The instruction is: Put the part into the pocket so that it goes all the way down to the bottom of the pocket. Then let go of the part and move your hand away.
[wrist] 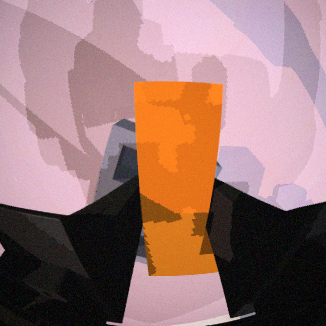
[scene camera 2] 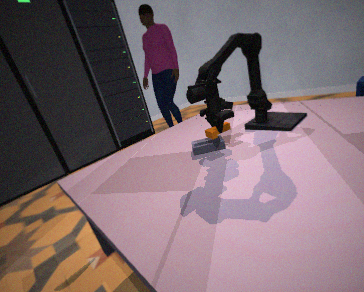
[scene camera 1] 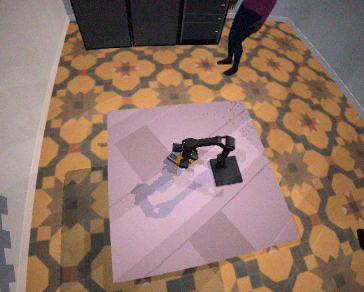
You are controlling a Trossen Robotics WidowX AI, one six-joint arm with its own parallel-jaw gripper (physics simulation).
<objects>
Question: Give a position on an orange part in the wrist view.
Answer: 177, 123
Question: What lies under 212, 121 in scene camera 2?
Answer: My gripper.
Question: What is my gripper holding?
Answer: An orange part.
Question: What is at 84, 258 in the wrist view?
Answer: My gripper.
</objects>
